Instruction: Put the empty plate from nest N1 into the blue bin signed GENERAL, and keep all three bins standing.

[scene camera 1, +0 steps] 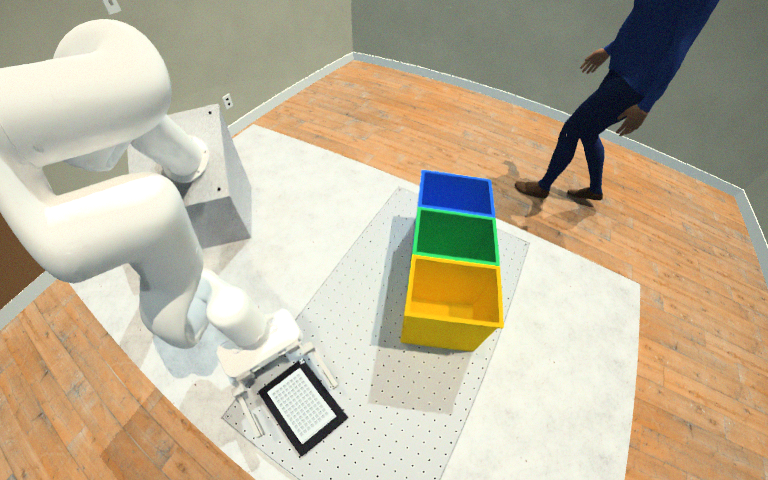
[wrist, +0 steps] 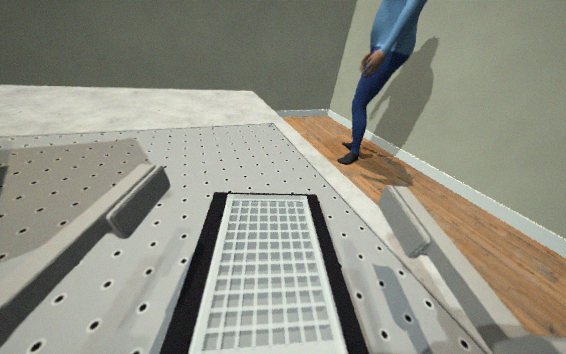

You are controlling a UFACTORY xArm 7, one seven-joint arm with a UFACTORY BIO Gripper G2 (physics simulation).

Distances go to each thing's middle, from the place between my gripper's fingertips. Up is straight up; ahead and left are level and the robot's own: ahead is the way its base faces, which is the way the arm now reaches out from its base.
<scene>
The gridded plate (scene camera 1: 300, 404) lies 20 mm behind my hand, 10 mm to the left of it and 60 mm below it. Also, from my hand: black nest (scene camera 1: 328, 428) (20 mm behind, 10 mm to the left, 70 mm below).
</scene>
